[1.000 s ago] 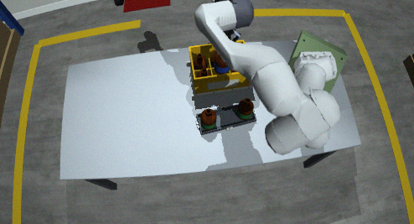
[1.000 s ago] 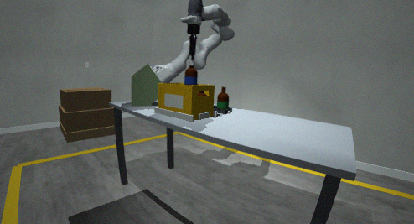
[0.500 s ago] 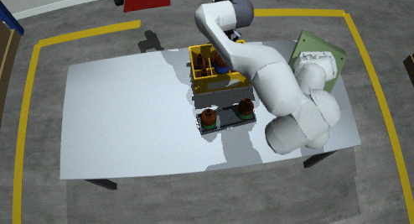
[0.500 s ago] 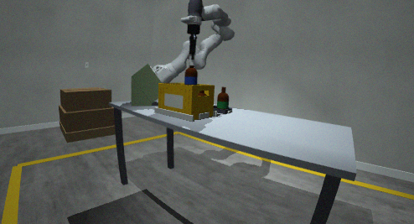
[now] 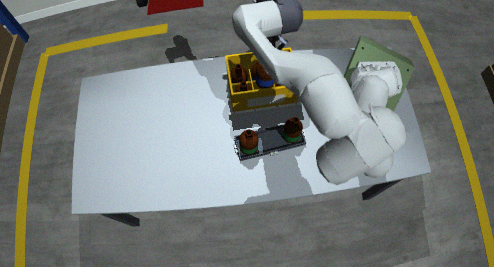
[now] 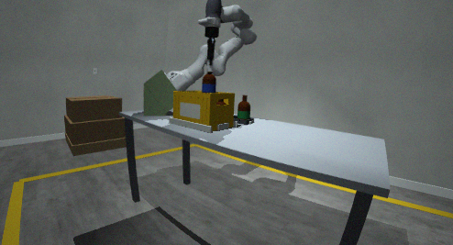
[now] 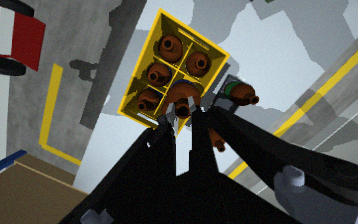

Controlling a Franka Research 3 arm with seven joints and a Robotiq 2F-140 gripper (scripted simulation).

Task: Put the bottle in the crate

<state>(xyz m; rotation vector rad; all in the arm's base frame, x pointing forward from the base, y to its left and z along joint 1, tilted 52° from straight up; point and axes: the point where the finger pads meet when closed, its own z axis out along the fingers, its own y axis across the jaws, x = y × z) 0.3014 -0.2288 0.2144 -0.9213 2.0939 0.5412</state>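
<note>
Now: the yellow crate 230 mm below my hand, 40 mm to the right of it and 10 mm ahead of it. The rest, counted from my hand: dark tray: 300 mm below, 190 mm to the left, 30 mm behind.
</note>
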